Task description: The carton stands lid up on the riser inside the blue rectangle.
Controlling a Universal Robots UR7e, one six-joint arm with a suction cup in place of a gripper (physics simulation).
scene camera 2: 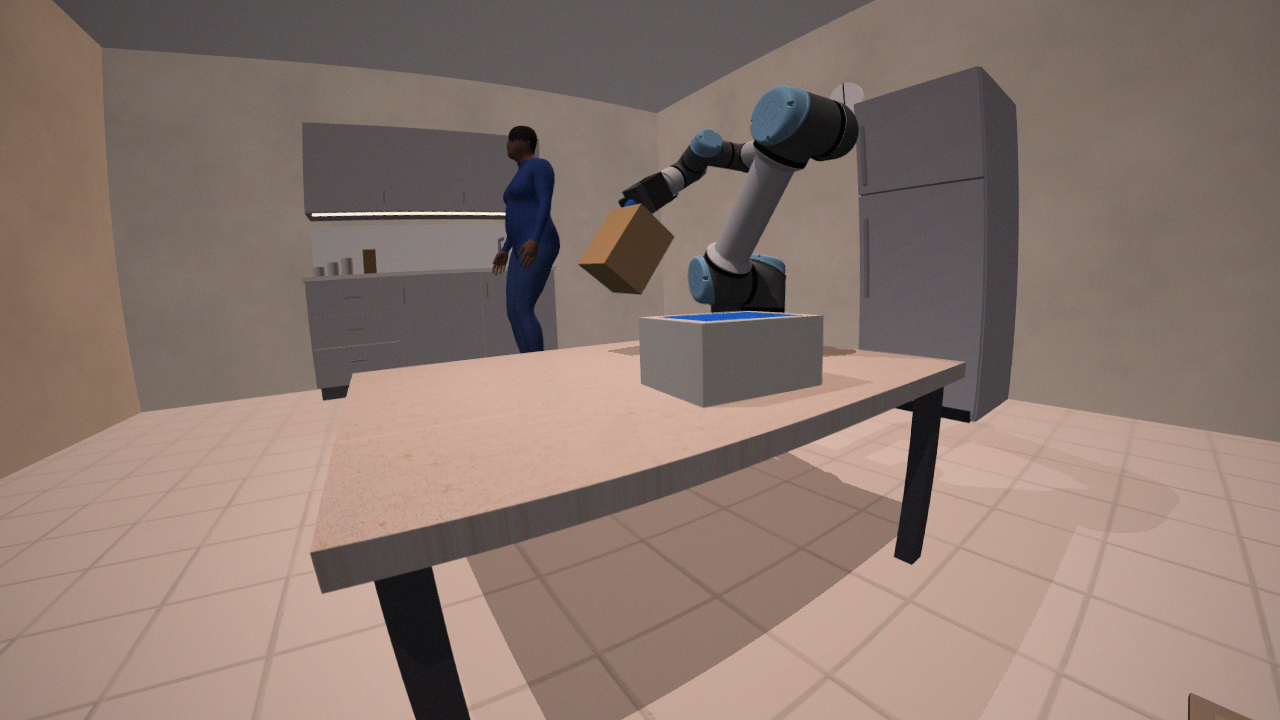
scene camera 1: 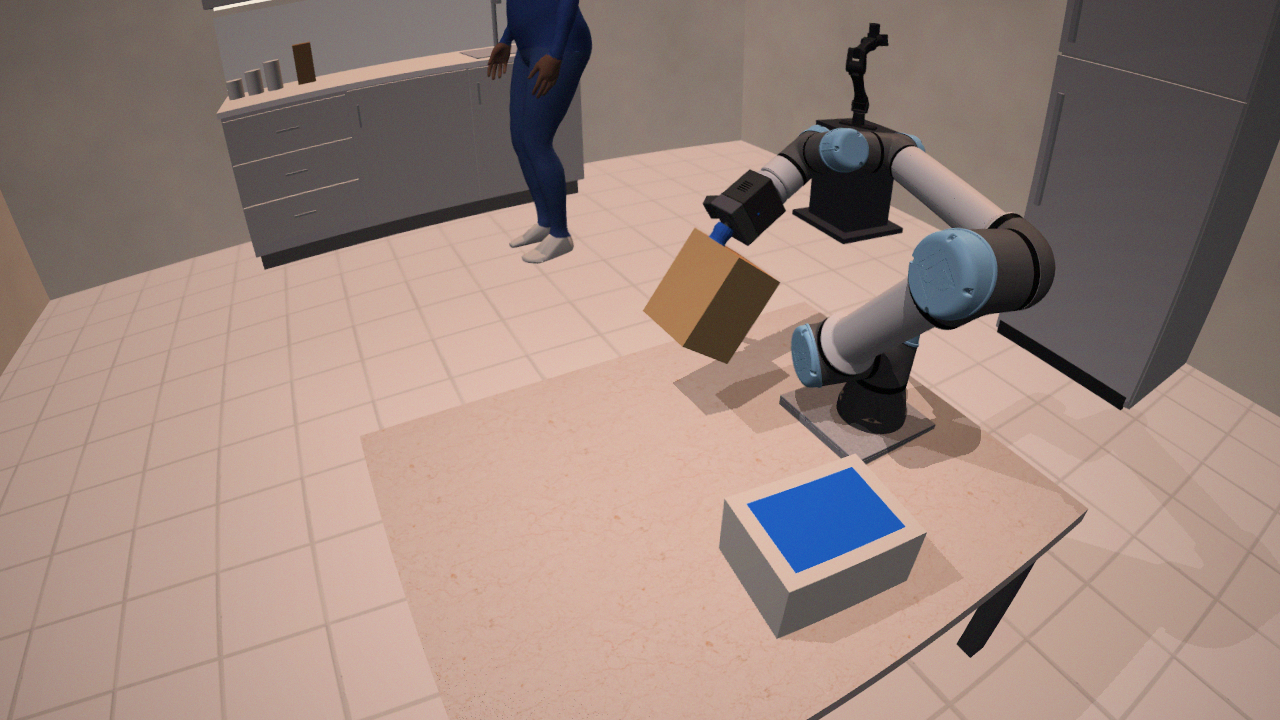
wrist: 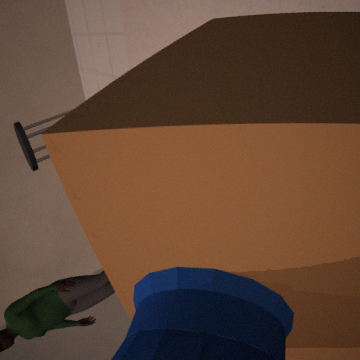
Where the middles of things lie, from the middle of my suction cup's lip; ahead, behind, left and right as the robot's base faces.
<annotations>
Now: suction cup 2 cm short of the brown carton [scene camera 1: 710, 297], 2 cm to the right of it and 11 cm above it. The rest, counted from my suction cup: grey riser [scene camera 2: 709, 359] (6 cm ahead, 45 cm to the left, 32 cm below).
</annotations>
